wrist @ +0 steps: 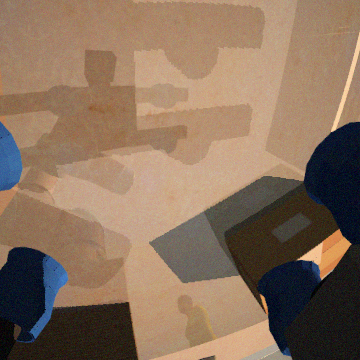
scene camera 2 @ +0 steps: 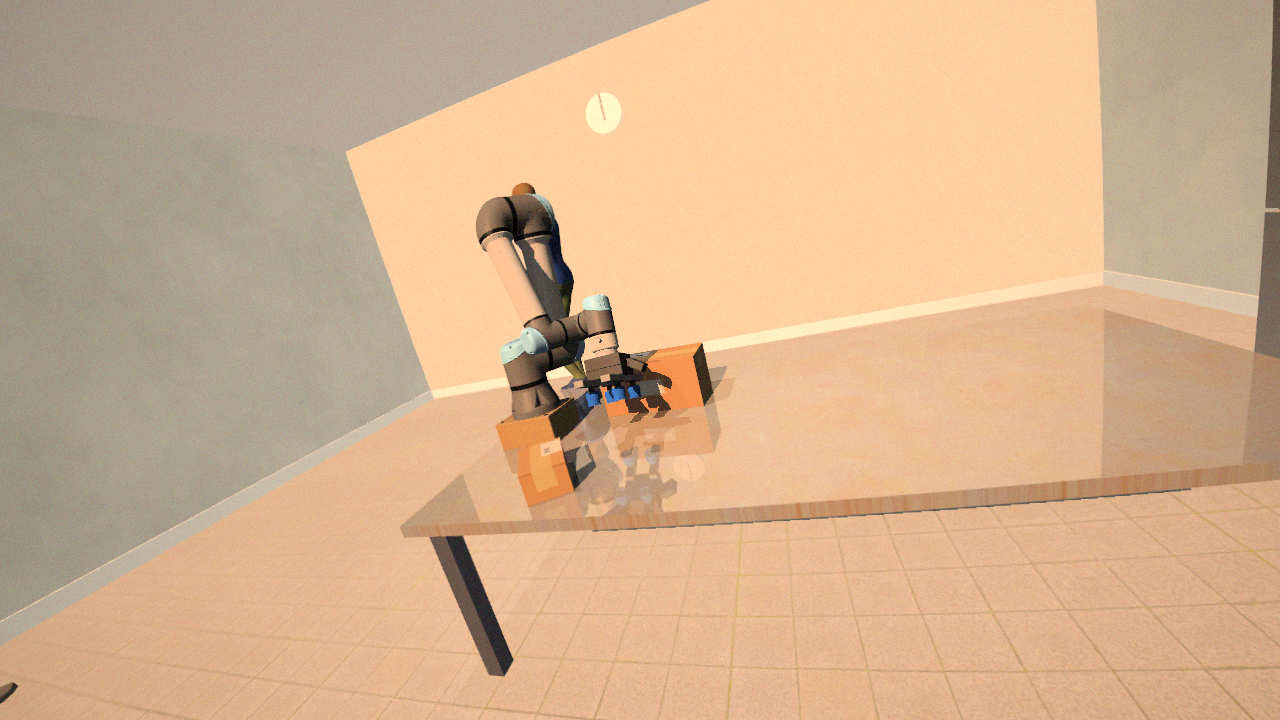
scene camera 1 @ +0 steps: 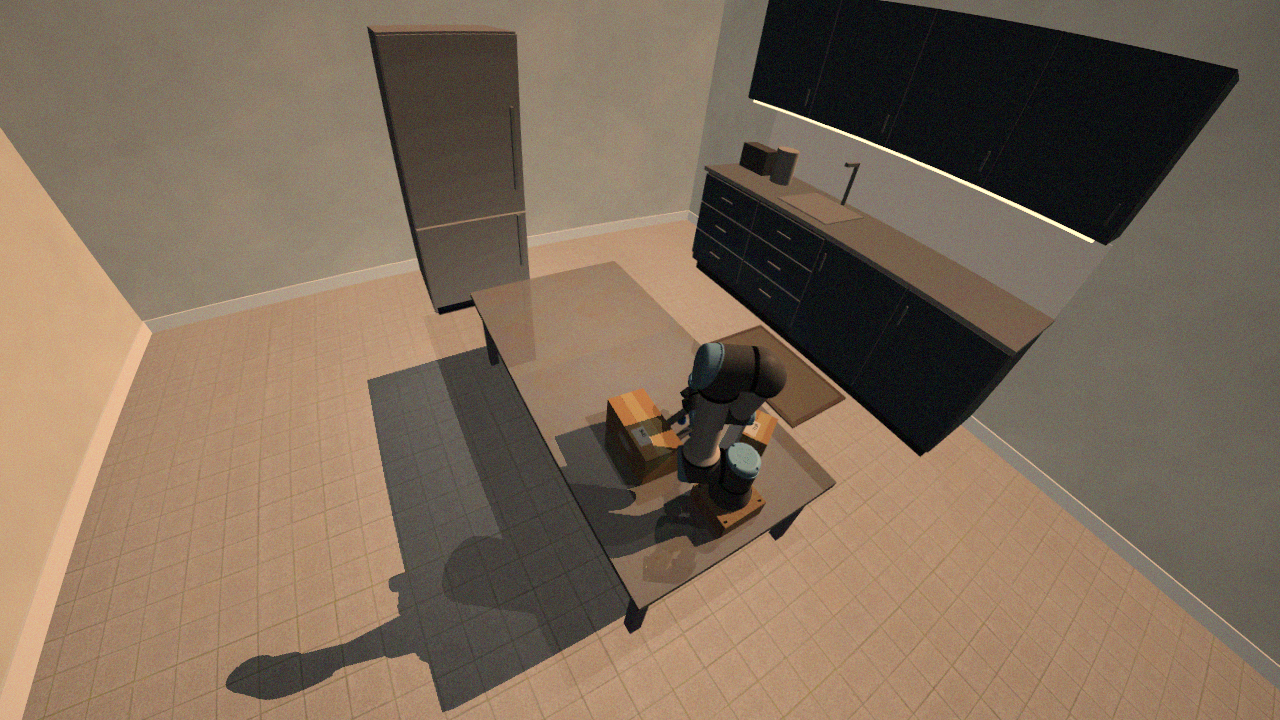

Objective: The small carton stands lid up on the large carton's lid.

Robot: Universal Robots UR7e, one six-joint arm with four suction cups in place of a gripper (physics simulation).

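Frame: origin at the arm's base, x ahead, y left, z up, level; centimetres.
Seen in the pictures: hand, its tool point: [wrist: 160, 232] [scene camera 2: 616, 401]; arm's base, origin of its link: [scene camera 2: 537, 410] [scene camera 1: 729, 490].
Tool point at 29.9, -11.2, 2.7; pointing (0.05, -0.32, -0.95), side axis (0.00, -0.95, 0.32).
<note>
Pixels of each thing's middle, then the offset from my tool point to it, as dx, dy, dz. Level surfaces: height alone.
- large carton, middle of its body: [scene camera 2: 655, 379] [scene camera 1: 642, 434] +6.1, +23.6, -3.0
- small carton, middle of its body: [wrist: 292, 249] [scene camera 2: 544, 469] [scene camera 1: 758, 431] -14.5, -20.7, -7.0
- table, height of its surface: dz -10.8
The large carton [scene camera 1: 633, 410] [scene camera 2: 687, 376] stands on the table. The small carton [scene camera 1: 760, 428] [scene camera 2: 546, 479] [wrist: 280, 240] stands apart from it on the table, close beside the arm's base. Its tape and a label show in both scene views, and part of it is behind the arm in scene camera 1. My gripper [scene camera 1: 683, 424] [scene camera 2: 614, 394] [wrist: 168, 232] points down with its four blue cups low over the table, between the two cartons. No carton is on the cups. In the wrist view the small carton is lower right, partly behind the right cups.
The arm stands on a wooden base block [scene camera 1: 735, 512] [scene camera 2: 528, 433] [wrist: 75, 330] at one end of the table [scene camera 1: 572, 300] [scene camera 2: 939, 402]. A person [scene camera 2: 523, 188] is partly hidden behind the arm. A fridge [scene camera 1: 465, 134] and a kitchen counter [scene camera 1: 930, 268] stand beyond the table.
</note>
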